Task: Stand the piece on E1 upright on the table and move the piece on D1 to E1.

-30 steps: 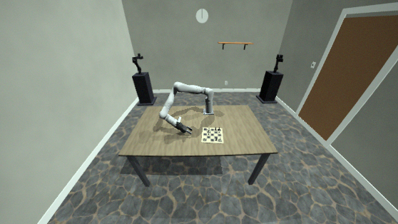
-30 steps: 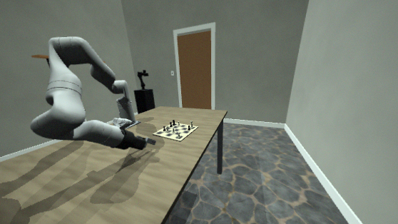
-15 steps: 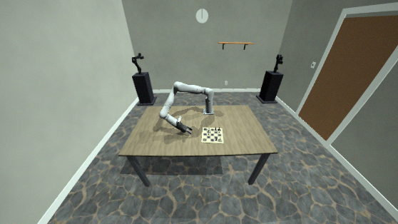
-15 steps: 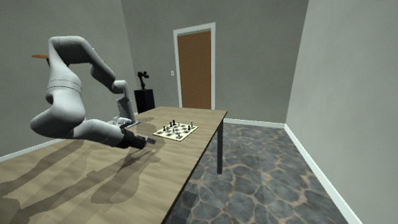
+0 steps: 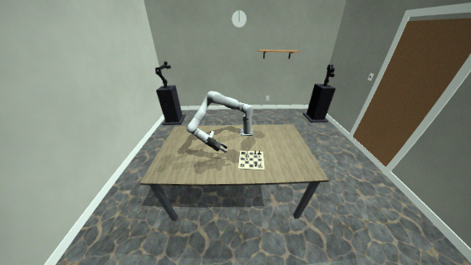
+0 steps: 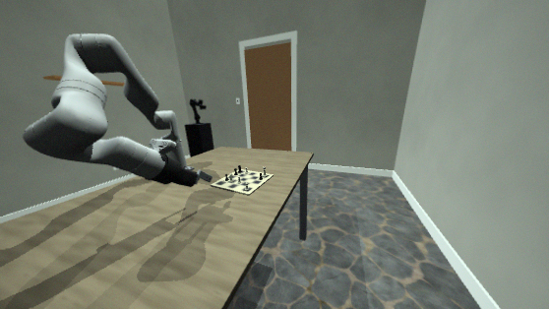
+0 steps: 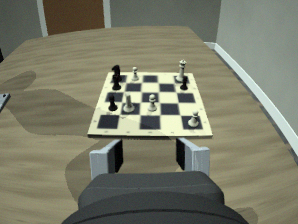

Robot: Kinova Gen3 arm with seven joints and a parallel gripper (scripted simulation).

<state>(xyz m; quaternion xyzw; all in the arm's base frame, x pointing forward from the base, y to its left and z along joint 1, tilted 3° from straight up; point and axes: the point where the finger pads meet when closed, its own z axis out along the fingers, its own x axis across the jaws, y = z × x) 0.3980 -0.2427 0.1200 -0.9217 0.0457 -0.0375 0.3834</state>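
My hand is 290 mm to the right of the white piece, 120 mm short of it and 80 mm above it. Round my hand: chessboard 230 mm to the left, 110 mm below, 30 mm ahead.
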